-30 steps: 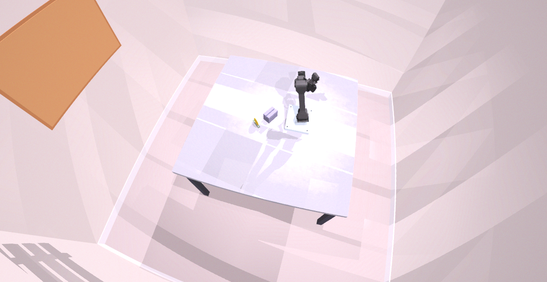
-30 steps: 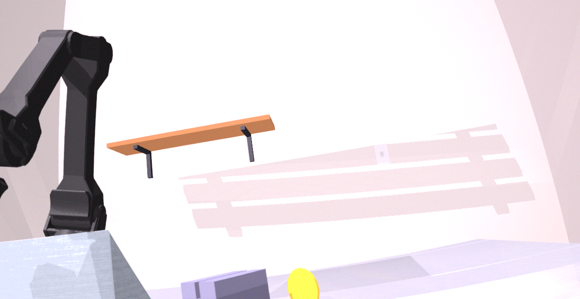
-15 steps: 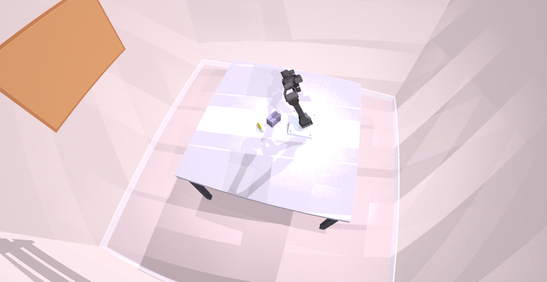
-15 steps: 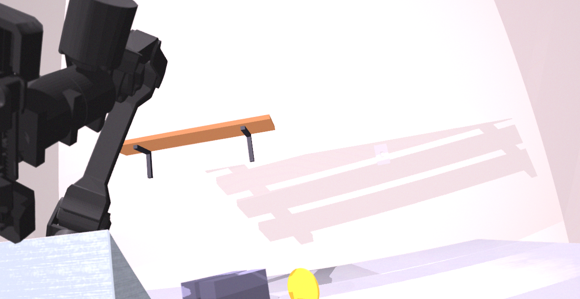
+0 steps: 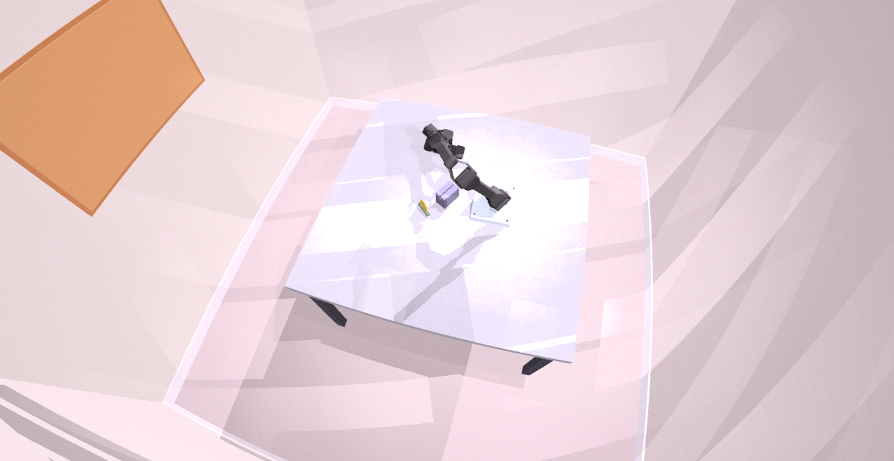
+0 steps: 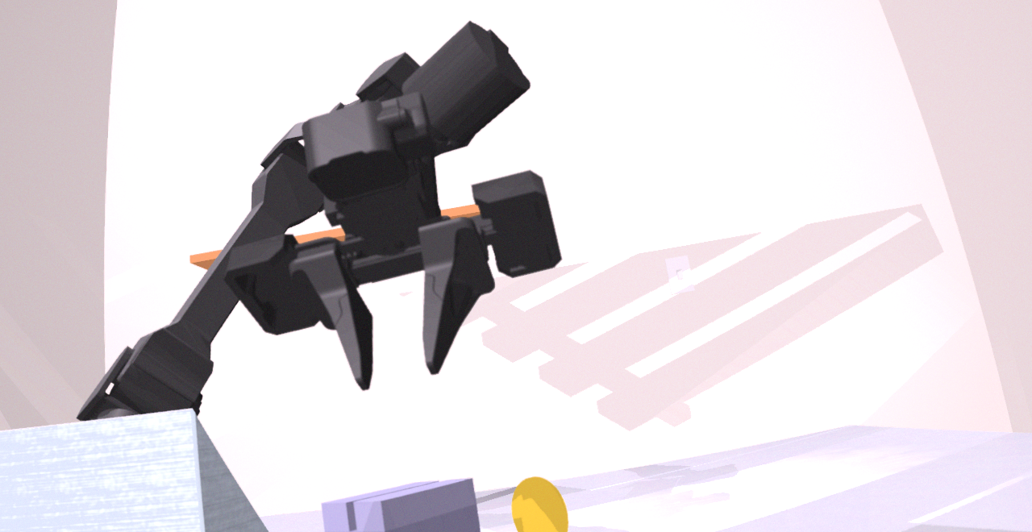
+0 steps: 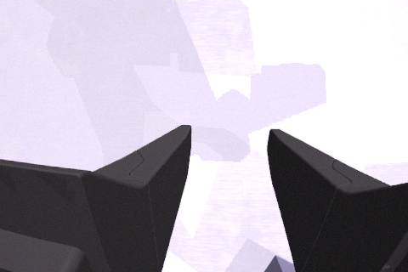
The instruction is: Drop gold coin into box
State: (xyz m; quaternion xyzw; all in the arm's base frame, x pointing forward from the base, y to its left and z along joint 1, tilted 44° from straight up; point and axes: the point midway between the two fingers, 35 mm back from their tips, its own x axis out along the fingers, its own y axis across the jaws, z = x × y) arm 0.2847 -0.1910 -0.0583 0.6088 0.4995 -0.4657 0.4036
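Now: the gold coin 6 cm ahead of my gripper tip, 25 cm to the left of it and 11 cm below it.
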